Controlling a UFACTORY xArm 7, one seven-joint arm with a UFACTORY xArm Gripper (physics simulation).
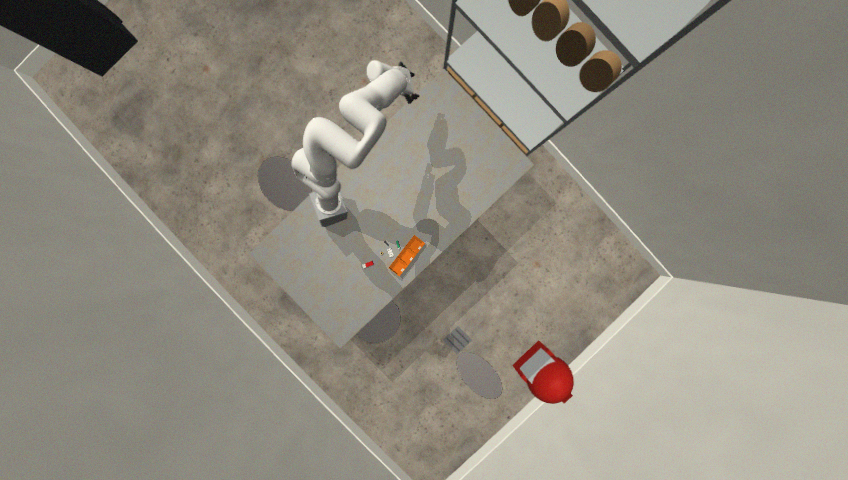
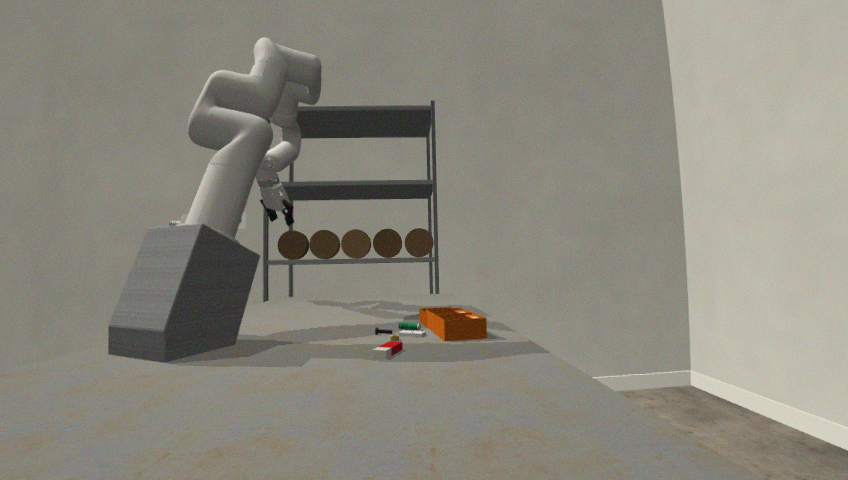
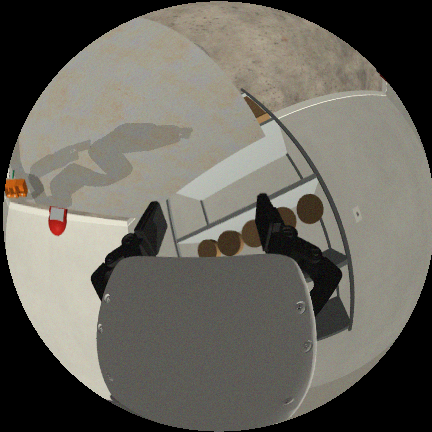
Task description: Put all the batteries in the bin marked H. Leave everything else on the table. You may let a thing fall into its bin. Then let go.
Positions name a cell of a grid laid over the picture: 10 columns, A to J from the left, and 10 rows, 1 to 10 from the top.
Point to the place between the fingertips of the gripper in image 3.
At E5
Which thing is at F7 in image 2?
An orange three-part bin.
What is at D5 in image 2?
The gripper.
